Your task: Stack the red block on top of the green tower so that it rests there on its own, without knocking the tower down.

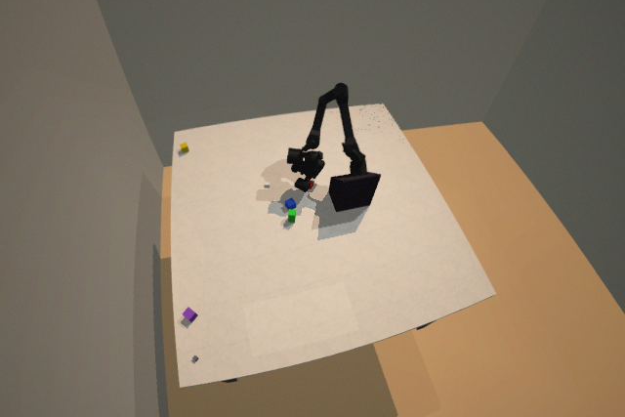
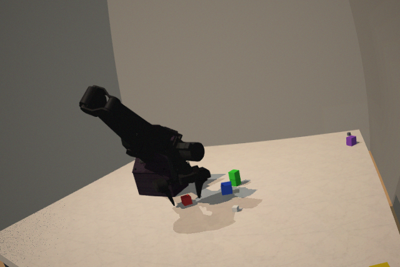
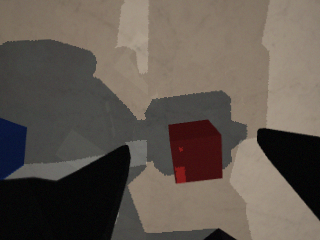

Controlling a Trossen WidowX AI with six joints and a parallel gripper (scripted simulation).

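Right now my gripper tip is 12 cm short of the blue block, 9 cm to the right of it and 1 cm below it. Round my gripper tip: purple block (62 cm ahead, 46 cm to the left, 1 cm above); then red block (1 cm above); then yellow block (56 cm ahead, 42 cm to the right, 1 cm above).
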